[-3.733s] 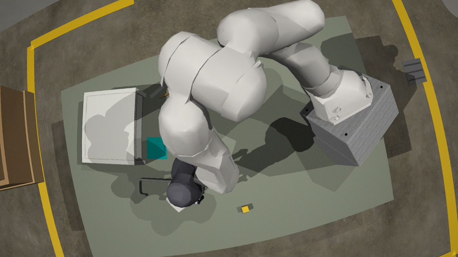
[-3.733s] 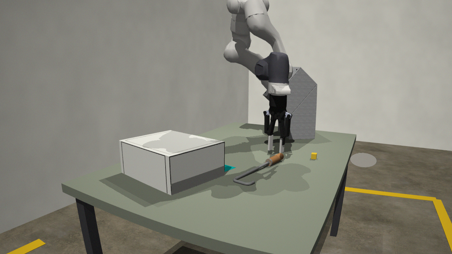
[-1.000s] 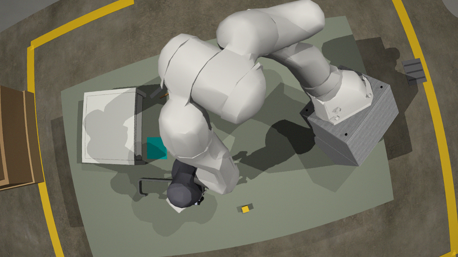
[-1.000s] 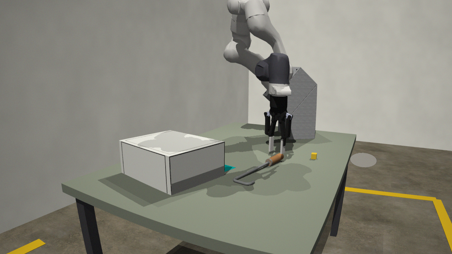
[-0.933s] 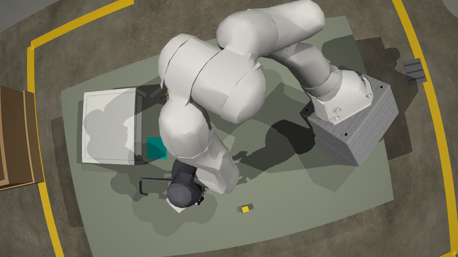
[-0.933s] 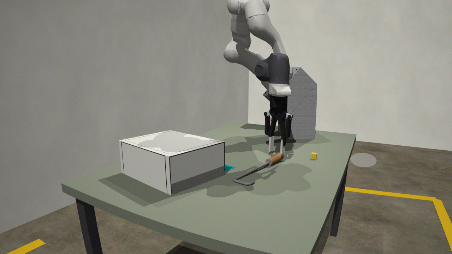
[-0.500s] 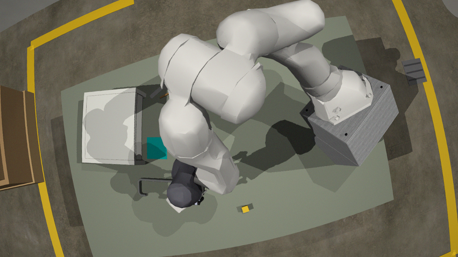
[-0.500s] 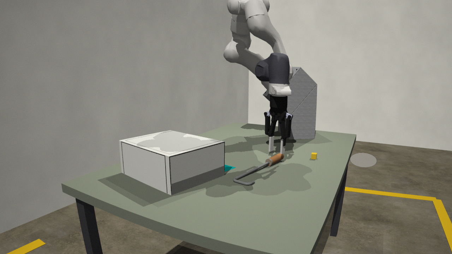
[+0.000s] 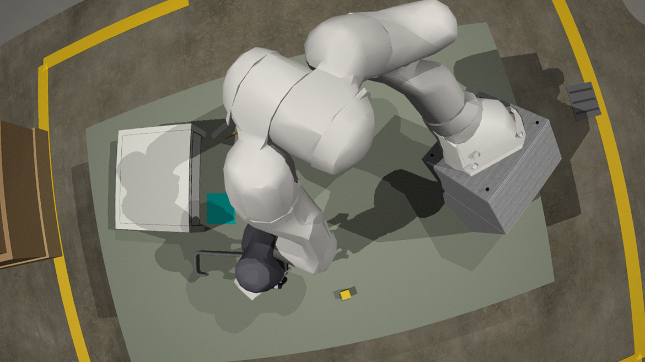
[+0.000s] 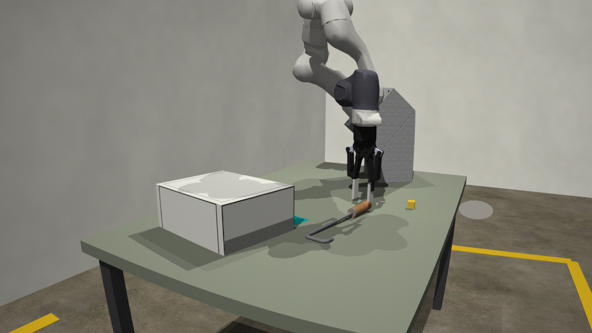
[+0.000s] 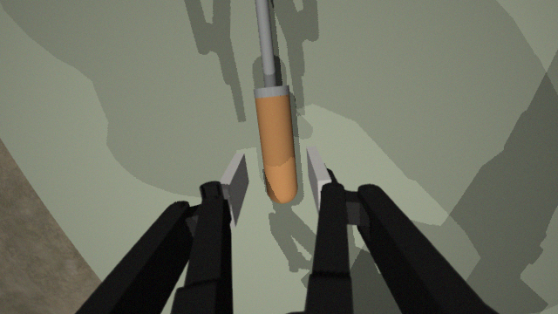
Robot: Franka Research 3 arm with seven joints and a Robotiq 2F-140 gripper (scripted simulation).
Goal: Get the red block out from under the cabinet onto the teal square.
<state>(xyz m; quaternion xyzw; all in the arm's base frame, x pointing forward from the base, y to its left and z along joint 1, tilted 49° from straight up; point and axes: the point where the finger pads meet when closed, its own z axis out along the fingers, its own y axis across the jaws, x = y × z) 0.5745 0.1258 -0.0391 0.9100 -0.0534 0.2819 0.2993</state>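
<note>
Right now the grey hook tool is 14 cm ahead of my hand, 1 cm to the right of it and 7 cm below it. Also, from my hand: yellow cube 13 cm behind, 16 cm to the left, 7 cm below; then grey fork-ended tool 12 cm behind, 36 cm to the right, 8 cm below; then teal square 16 cm ahead, 20 cm to the right, 8 cm below.
</note>
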